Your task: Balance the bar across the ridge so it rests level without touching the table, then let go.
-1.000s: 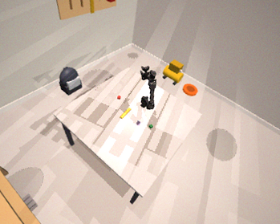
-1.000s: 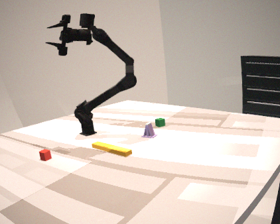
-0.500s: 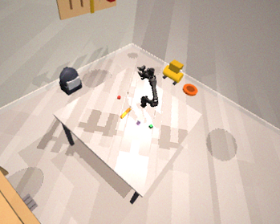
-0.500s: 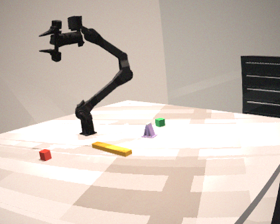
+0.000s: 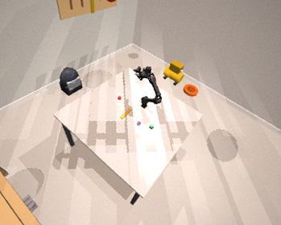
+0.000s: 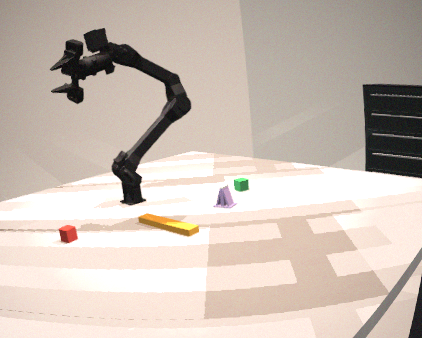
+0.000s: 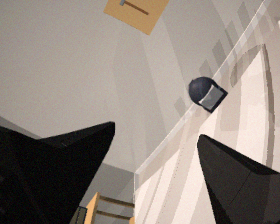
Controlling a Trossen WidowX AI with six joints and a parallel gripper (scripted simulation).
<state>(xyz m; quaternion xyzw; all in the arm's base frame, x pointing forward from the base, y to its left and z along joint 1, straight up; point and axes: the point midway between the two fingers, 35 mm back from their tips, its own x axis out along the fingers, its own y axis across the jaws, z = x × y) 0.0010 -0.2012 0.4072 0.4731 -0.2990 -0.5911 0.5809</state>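
My gripper tip is 390 mm above the orange-yellow bar, 260 mm short of it and 160 mm to the right of it. From my gripper tip the other things lie so: red cube 380 mm below, 140 mm ahead, 60 mm to the right; then green cube 500 mm to the left, 380 mm below, 200 mm ahead.
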